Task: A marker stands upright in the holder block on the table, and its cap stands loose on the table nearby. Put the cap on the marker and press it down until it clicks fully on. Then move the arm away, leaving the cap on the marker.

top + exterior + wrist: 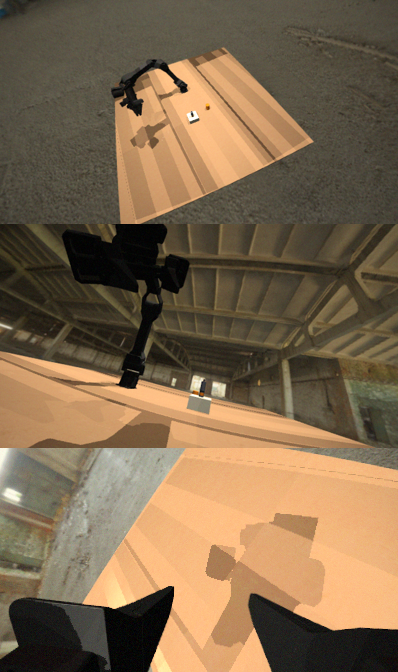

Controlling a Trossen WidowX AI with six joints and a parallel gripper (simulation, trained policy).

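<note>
Now: the orange cap 20 mm ahead of my gripper tip, 490 mm to the left of it and 160 mm below it. Also, from my gripper tip: holder block (60 mm ahead, 350 mm to the left, 160 mm below).
</note>
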